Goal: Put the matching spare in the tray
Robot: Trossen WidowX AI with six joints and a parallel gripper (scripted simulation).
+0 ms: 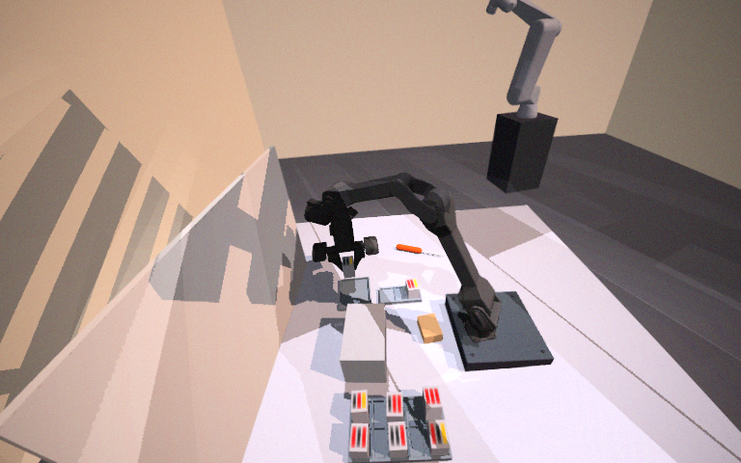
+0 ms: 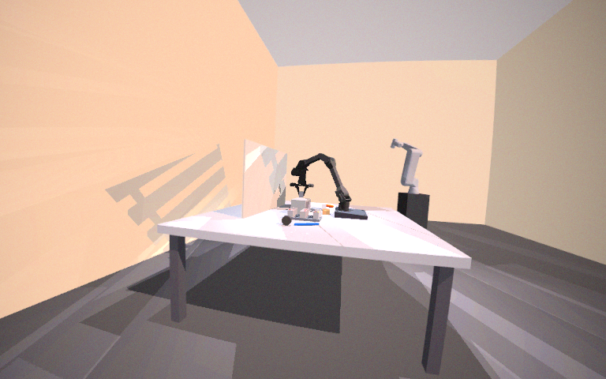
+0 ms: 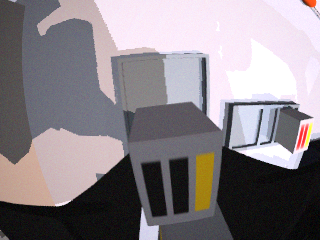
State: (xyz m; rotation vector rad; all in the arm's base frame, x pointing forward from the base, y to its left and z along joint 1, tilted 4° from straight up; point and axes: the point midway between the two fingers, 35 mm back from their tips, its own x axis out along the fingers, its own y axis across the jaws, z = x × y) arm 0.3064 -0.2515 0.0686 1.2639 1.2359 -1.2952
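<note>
Now: gripper tip 10 mm past the grey tray, 10 mm to the right of it and 100 mm above it. Also, from my gripper tip: tan block: 190 mm behind, 200 mm to the left, 90 mm below; blue pen: 60 mm behind, 580 mm to the left, 100 mm below.
</note>
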